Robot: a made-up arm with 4 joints.
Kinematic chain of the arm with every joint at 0, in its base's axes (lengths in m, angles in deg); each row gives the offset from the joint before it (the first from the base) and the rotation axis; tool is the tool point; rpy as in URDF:
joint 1: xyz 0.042 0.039 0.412 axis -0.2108 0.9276 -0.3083
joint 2: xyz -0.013 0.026 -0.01 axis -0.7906 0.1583 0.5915
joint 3: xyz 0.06 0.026 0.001 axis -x
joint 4: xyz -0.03 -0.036 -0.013 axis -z
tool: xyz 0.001 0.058 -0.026 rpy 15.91 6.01 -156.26
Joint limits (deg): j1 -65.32..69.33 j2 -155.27..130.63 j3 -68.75..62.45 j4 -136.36..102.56
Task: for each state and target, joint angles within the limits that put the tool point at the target. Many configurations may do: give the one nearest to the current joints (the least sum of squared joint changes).
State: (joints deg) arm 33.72 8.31 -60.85 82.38
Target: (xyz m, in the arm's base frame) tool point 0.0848 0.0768 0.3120
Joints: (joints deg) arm 29.63 -2.63 -53.24 96.72
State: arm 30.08 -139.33 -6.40 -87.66
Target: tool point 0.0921 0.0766 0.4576
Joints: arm -3.83 -138.58 -68.75 -119.63
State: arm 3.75 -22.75 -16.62 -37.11
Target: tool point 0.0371 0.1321 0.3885
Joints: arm -4.57 2.31 -46.31 -20.85
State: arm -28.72 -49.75 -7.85 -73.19
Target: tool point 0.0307 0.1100 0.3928
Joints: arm -30.22 -61.14 1.35 -64.90
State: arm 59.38 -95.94 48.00 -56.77
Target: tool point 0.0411 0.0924 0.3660
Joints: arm 69.33 -55.93 17.38 -29.10
